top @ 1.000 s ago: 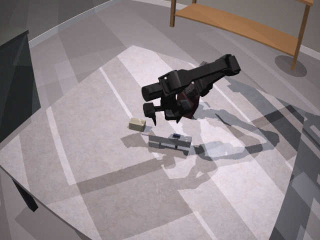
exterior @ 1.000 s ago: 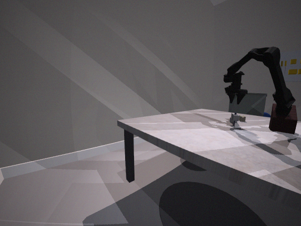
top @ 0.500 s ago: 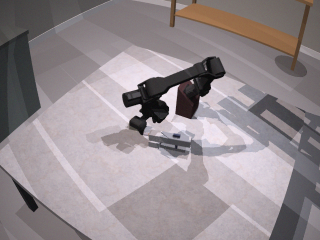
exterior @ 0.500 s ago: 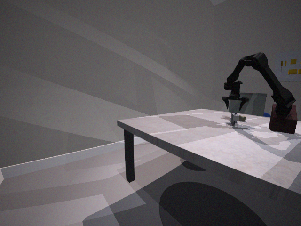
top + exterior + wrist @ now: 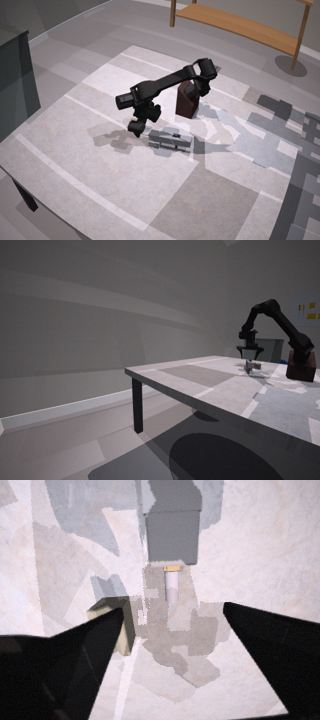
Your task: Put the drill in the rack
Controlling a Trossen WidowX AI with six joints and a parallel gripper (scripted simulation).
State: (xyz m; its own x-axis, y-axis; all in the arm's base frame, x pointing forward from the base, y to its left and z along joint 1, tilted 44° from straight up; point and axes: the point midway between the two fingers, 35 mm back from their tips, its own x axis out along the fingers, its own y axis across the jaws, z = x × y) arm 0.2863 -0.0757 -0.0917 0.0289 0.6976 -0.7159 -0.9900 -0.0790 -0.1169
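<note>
My gripper tip is now 6 cm to the right of the drill, 1 cm past it and 1 cm above it. Also, from my gripper tip: grey housing (12 cm to the left, 2 cm below, 2 cm behind); then key (15 cm to the left, 2 cm behind, 1 cm below); then rack (7 cm behind, 5 cm to the right, 4 cm below).
</note>
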